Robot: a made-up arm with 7 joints. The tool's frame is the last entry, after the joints. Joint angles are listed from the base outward. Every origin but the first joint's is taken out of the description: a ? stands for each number. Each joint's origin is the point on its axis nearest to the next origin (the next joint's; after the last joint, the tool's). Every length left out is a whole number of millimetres.
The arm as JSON. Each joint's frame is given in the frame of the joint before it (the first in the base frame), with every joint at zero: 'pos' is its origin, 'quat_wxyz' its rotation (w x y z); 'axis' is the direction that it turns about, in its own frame. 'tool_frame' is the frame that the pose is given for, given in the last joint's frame.
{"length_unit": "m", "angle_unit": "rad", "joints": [
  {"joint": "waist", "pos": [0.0, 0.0, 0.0], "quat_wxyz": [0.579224, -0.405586, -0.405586, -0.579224], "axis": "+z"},
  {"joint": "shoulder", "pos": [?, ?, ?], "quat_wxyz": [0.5, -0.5, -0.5, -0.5], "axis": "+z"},
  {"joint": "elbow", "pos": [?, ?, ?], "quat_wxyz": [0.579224, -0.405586, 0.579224, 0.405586], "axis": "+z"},
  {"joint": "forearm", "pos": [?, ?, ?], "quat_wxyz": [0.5, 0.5, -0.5, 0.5], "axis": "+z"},
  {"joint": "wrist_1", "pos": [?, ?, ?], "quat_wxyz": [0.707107, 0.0, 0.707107, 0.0], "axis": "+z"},
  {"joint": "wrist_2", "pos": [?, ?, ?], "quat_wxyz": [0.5, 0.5, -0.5, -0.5], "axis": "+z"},
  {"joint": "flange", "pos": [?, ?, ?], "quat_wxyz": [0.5, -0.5, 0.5, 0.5], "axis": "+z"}
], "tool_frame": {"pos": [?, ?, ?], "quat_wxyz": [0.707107, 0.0, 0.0, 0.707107]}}
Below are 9 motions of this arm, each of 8 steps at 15 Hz.
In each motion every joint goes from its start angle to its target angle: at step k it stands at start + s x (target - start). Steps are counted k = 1, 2, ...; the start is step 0. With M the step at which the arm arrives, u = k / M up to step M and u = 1 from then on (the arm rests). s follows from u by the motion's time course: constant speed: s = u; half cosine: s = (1 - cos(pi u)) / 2; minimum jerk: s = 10 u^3 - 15 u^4 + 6 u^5.
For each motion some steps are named. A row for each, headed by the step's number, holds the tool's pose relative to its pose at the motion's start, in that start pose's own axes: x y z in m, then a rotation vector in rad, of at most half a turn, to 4 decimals.
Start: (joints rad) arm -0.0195 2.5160 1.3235 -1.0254 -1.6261 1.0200 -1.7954
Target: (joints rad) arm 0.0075 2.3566 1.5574 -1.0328 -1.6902 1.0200 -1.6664
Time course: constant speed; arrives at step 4
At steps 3, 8:
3: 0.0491 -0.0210 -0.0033 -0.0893 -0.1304 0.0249
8: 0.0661 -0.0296 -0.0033 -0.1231 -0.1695 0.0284

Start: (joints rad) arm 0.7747 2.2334 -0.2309 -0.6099 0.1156 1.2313 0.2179
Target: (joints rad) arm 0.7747 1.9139 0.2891 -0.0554 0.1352 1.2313 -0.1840
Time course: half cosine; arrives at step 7
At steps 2, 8:
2: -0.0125 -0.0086 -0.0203 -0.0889 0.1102 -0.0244
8: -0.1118 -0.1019 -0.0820 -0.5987 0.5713 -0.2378

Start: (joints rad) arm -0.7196 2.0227 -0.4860 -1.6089 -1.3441 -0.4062 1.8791
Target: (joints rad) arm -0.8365 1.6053 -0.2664 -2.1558 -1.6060 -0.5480 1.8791
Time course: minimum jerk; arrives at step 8
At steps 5, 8:
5: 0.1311 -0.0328 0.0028 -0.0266 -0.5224 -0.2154
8: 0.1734 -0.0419 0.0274 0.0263 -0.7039 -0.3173

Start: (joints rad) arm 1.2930 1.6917 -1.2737 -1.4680 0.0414 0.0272 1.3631
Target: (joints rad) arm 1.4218 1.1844 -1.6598 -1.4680 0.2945 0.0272 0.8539
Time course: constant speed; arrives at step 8
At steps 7, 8:
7: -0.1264 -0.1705 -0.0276 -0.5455 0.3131 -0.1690
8: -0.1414 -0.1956 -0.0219 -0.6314 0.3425 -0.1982

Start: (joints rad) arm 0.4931 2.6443 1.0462 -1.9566 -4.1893 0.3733 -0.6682
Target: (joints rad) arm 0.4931 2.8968 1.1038 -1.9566 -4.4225 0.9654 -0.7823
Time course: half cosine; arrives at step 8
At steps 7, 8:
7: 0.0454 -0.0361 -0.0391 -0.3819 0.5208 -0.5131
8: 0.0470 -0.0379 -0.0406 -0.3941 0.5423 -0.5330

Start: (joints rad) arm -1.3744 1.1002 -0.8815 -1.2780 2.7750 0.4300 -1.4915
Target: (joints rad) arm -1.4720 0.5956 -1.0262 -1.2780 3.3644 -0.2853 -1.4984
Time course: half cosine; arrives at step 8
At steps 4, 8:
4: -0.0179 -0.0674 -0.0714 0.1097 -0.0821 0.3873
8: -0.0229 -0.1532 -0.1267 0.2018 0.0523 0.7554

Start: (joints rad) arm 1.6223 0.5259 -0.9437 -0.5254 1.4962 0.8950 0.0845
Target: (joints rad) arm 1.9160 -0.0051 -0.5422 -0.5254 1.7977 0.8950 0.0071
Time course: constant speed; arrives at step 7
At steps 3, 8:
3: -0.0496 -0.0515 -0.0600 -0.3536 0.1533 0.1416
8: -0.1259 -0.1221 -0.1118 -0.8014 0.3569 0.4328

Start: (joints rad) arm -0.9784 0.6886 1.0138 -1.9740 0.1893 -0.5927 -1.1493
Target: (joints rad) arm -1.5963 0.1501 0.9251 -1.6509 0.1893 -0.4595 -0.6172
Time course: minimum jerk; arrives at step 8
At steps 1, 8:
1: 0.0001 -0.0014 0.0017 -0.0024 0.0149 0.0131
8: 0.1276 -0.0977 0.0497 0.0167 0.7914 1.0864

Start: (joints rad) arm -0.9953 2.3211 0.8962 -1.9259 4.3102 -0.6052 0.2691
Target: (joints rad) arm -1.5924 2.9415 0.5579 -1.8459 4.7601 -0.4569 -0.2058
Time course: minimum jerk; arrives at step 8
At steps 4, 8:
4: -0.0687 0.0177 0.0200 0.0166 0.0701 -0.3735
8: -0.1216 0.0304 0.0545 -0.0979 0.0695 -0.7229

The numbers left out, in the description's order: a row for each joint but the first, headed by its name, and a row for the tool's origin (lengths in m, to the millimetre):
shoulder: 0.0 0.0 0.0
elbow: -0.066 -0.181 0.0
forearm: -0.022 0.0 0.0
wrist_1: -0.256 -0.031 0.0
wrist_2: 0.0 0.0 0.0
flange: 0.0 0.0 0.0
tool: 0.0 0.0 0.0

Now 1 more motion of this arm.
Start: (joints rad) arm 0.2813 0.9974 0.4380 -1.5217 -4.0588 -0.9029 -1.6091
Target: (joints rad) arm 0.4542 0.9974 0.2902 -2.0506 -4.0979 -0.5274 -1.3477
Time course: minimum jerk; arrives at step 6
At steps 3, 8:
3: 0.0223 -0.0222 0.0502 -0.4131 -0.0730 0.1647
8: 0.0439 -0.0321 0.1081 -0.8319 -0.0745 0.3326

